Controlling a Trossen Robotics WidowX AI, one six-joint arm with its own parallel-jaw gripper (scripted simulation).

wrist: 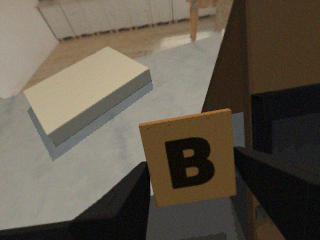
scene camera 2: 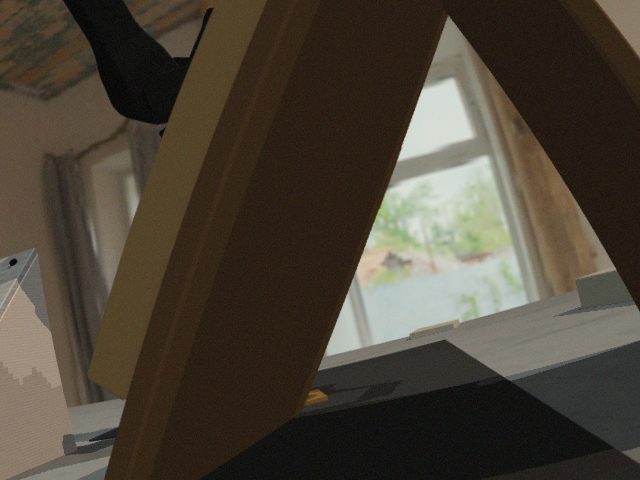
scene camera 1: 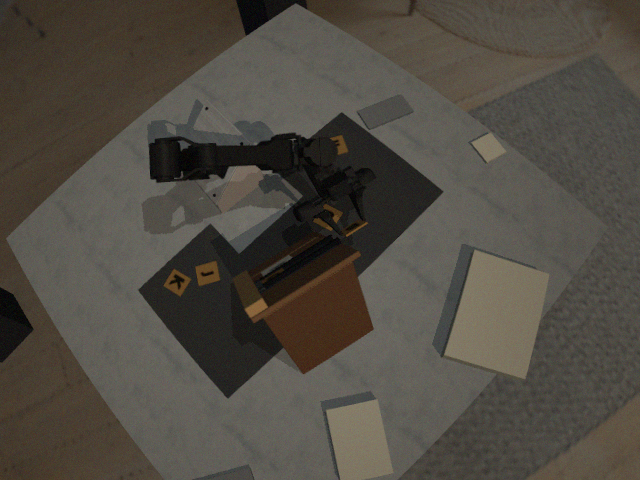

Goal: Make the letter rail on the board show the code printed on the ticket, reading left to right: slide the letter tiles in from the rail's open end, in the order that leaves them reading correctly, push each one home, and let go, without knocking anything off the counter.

Labels:
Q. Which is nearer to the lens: the grey slab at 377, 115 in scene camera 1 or the cream block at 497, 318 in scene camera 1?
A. The cream block.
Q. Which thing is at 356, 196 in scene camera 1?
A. My gripper.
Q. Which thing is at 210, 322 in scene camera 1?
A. A dark mat.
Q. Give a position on a cream block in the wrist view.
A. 65, 102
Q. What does my gripper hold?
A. A letter tile.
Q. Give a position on a letter tile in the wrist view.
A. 190, 158

